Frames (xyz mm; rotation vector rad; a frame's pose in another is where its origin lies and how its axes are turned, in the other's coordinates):
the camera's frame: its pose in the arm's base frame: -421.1 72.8 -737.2 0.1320 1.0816 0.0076
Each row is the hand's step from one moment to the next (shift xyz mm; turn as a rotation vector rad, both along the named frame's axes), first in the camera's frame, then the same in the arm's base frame.
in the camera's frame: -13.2 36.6 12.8 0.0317 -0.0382 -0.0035
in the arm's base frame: 7.2 34.0 21.6 0.0096 -0.0353 -0.0337
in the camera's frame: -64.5 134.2 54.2 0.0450 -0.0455 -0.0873
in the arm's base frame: 25.2 123.0 96.7 -0.0583 -0.0329 -0.0850
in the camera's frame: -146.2 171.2 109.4 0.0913 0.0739 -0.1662
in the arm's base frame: 37.5 148.2 198.2 -0.0990 0.0970 -0.1490
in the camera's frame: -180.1 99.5 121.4 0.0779 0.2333 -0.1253
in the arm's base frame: 27.9 73.4 225.6 -0.0600 0.2500 -0.1006
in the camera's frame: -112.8 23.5 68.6 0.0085 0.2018 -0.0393
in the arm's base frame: 8.7 8.2 133.6 -0.0188 0.2049 -0.0032
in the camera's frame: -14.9 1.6 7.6 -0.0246 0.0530 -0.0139
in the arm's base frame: -0.2 -0.3 16.8 -0.0207 0.0523 0.0211
